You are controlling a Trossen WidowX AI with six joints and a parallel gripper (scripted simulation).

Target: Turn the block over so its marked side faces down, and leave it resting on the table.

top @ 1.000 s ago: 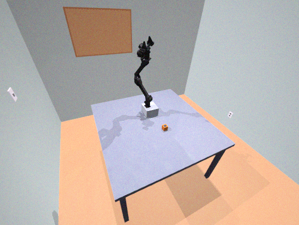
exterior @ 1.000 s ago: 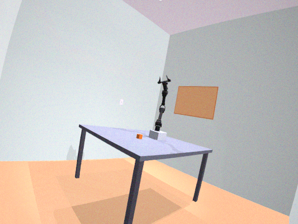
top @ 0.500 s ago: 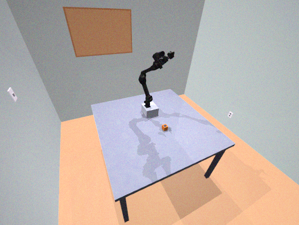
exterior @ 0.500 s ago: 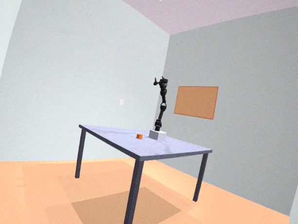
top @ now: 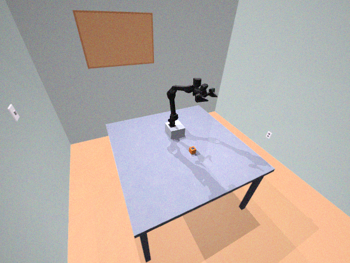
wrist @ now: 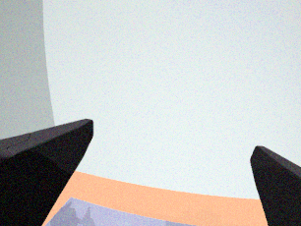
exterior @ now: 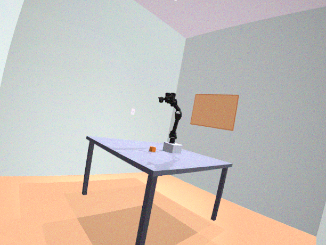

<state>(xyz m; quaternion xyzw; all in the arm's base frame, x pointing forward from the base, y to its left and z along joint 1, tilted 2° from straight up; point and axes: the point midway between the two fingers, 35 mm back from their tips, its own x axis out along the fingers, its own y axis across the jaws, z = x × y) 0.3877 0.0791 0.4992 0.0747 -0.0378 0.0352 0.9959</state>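
The block is 7 cm behind my gripper tip, 6 cm to the right of it and 56 cm below it.
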